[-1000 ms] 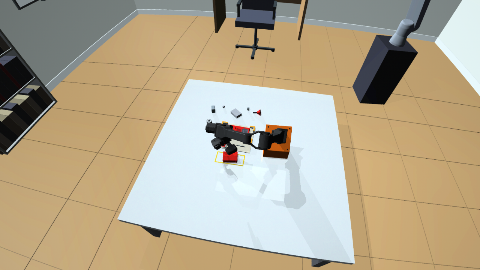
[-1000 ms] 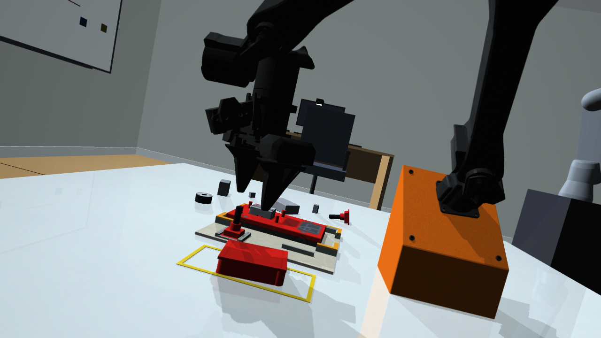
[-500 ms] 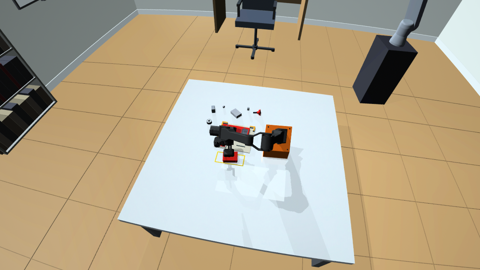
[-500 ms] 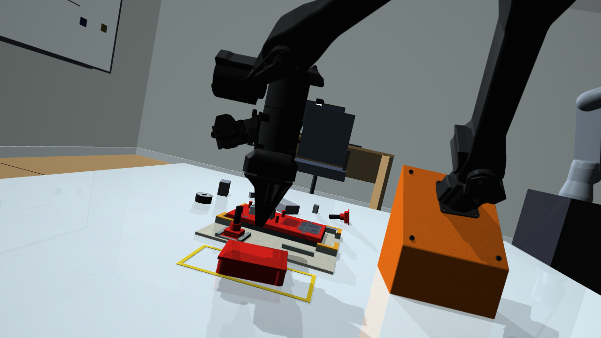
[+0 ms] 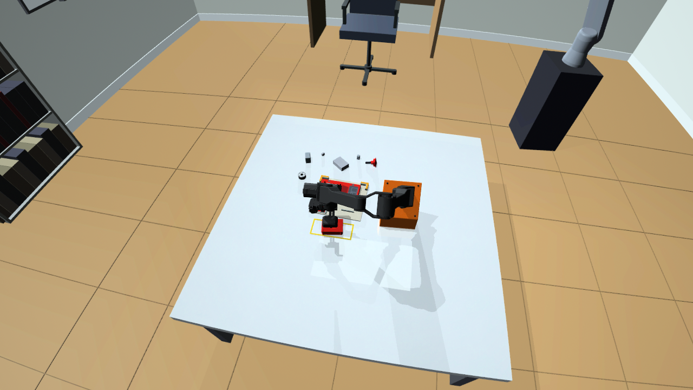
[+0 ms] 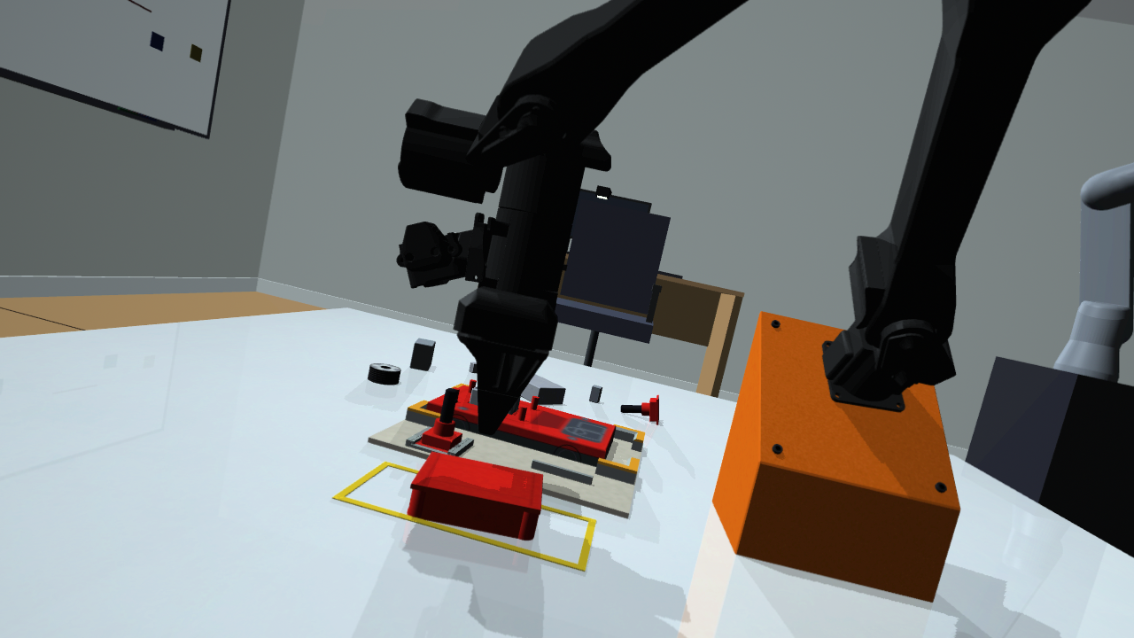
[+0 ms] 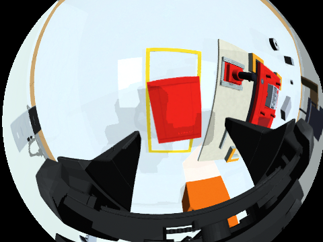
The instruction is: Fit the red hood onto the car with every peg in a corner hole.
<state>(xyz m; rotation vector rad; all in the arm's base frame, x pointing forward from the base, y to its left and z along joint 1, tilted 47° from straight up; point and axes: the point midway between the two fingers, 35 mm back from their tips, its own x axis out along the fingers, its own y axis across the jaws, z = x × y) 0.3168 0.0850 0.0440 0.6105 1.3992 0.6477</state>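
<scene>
The red hood is 60 mm below my gripper tip. From my gripper tip the other things lie so: grey engine block 20 mm ahead, 210 mm to the right, 50 mm below; jig 20 mm behind, 190 mm to the right, 60 mm below.
</scene>
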